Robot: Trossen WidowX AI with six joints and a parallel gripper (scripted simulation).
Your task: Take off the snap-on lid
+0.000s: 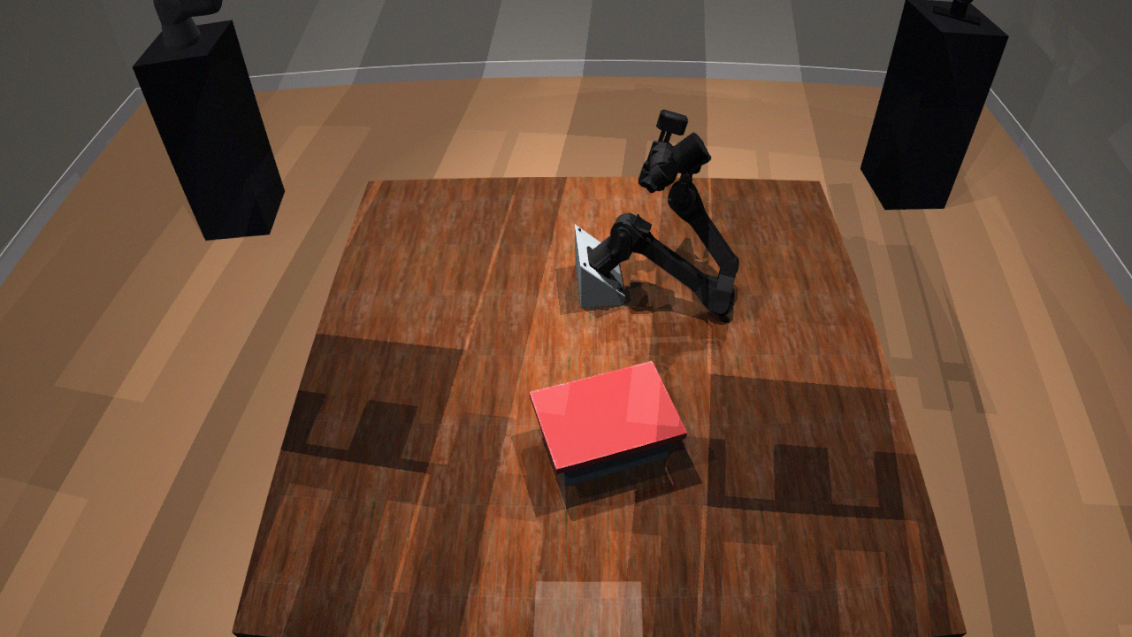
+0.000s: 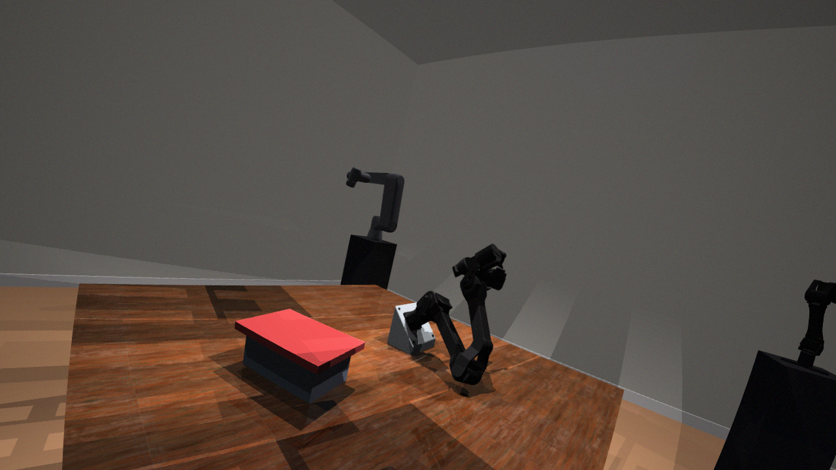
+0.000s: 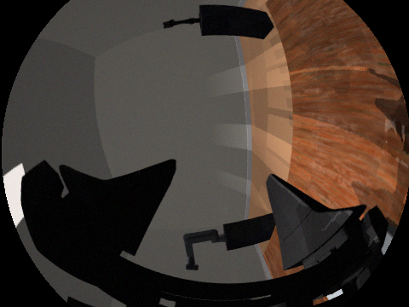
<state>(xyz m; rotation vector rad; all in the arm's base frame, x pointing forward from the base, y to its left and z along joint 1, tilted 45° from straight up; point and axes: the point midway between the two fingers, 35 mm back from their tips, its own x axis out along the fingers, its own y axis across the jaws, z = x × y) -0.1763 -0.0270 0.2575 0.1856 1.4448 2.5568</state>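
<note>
The red lid lies 64 cm ahead of my gripper tip, 20 cm to the right of it and 18 cm below it. Also, from my gripper tip: storage box: 64 cm ahead, 20 cm to the right, 23 cm below.
</note>
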